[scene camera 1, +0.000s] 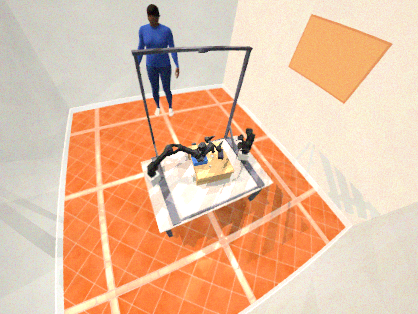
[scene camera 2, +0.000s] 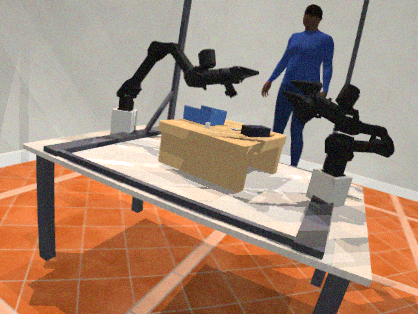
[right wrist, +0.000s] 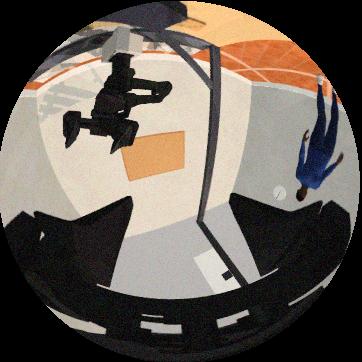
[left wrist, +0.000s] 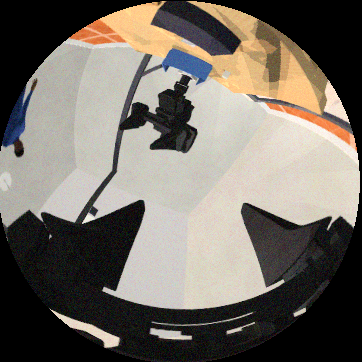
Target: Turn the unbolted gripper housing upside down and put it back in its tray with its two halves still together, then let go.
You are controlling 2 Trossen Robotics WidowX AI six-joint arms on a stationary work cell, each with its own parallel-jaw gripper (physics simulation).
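Places are measured from the left arm's base along level axes (x left, y back, z up), in centimetres.
Pixels of known places: left gripper, fingertip midpoint: (scene camera 1: pixel 237 145) (scene camera 2: pixel 287 86) (right wrist: pixel 87 148) (left wrist: pixel 194 207); right gripper, fingertip midpoint: (scene camera 1: pixel 219 138) (scene camera 2: pixel 258 72) (right wrist: pixel 181 199) (left wrist: pixel 132 136); left arm's base, origin of the base link: (scene camera 2: pixel 333 173) (right wrist: pixel 120 57); right arm's base, origin of the base link: (scene camera 1: pixel 151 174) (scene camera 2: pixel 125 109) (left wrist: pixel 186 76).
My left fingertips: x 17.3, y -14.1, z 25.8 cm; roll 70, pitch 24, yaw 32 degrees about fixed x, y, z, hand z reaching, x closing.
Observation:
Ahead of a thing's pixels: the offset from my left fingertips to its top centre. Level surfaces: height alone.
A dark box-like block {dx -1.7, dy -12.7, dz -16.7 cm} (scene camera 1: pixel 220 154) (scene camera 2: pixel 255 131) (left wrist: pixel 197 30) (right wrist: pixel 145 14) sits on the wooden stand (scene camera 1: pixel 215 175) (scene camera 2: pixel 200 157) (right wrist: pixel 230 25). I cannot tell the housing from its tray in it, nor its two halves or which way up the housing is. My left gripper (scene camera 1: pixel 240 141) (scene camera 2: pixel 288 88) (left wrist: pixel 194 207) (right wrist: pixel 87 148) is open and empty, raised to the right of and above the block in scene camera 2. My right gripper (scene camera 1: pixel 215 142) (scene camera 2: pixel 246 83) (left wrist: pixel 132 136) (right wrist: pixel 181 199) is open and empty, high above the stand. Both grippers are apart from the block.
A blue container {dx +9.6, dy -32.8, dz -14.5 cm} (scene camera 1: pixel 200 161) (scene camera 2: pixel 205 115) (left wrist: pixel 187 61) stands at the stand's left end in scene camera 2. A small white piece {dx +14.6, dy -21.3, dz -18.2 cm} (scene camera 2: pixel 207 125) (left wrist: pixel 226 74) lies near it. A dark frame (scene camera 1: pixel 192 49) rises over the white table {dz -36.5 cm} (scene camera 1: pixel 185 200). A person (scene camera 1: pixel 159 45) (scene camera 2: pixel 307 60) stands beyond the table.

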